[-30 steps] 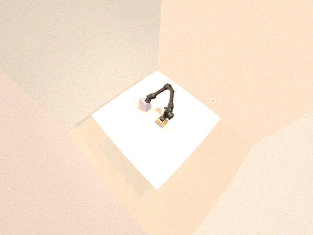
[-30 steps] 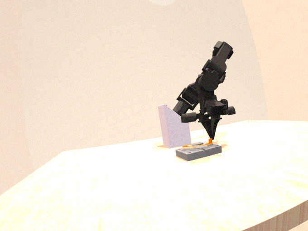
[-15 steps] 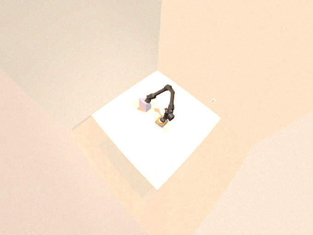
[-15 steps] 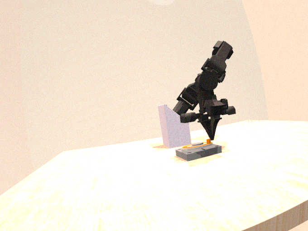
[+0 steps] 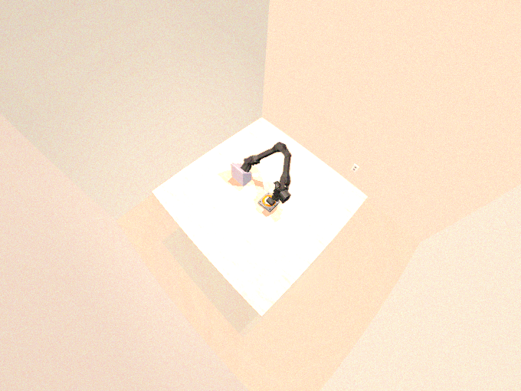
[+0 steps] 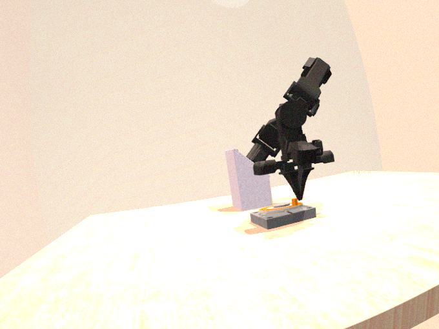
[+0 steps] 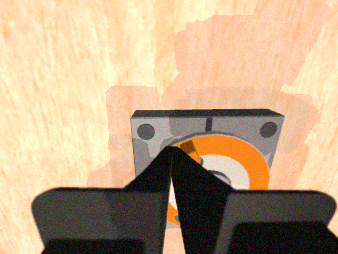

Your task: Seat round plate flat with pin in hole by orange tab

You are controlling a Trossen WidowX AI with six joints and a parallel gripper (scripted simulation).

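Right now the round plate is 2 cm behind my gripper tip, 2 cm to the right of it and 1 cm below it. The rest, counted from my gripper tip: grey square base 4 cm behind, 3 cm to the right, 2 cm below.
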